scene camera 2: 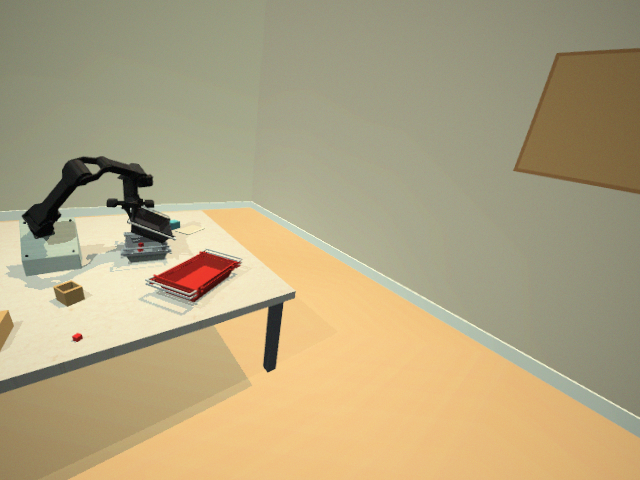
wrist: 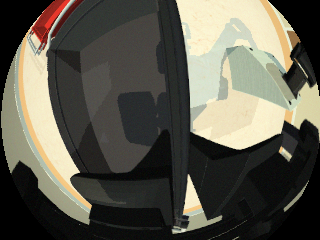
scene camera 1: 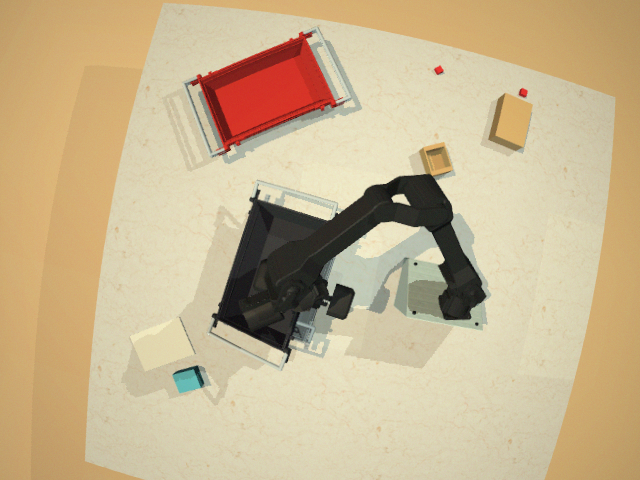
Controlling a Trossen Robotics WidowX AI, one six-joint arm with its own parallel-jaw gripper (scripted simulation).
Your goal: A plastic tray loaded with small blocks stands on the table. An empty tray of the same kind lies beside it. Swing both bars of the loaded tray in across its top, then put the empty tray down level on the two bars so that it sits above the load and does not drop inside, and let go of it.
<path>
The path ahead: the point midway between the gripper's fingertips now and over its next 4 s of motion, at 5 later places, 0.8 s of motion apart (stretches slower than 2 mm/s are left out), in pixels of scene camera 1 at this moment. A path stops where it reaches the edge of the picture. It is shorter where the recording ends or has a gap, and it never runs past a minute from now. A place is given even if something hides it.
My gripper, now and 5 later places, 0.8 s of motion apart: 306, 286; 308, 286; 313, 287; 315, 288; 317, 288; 318, 288
</path>
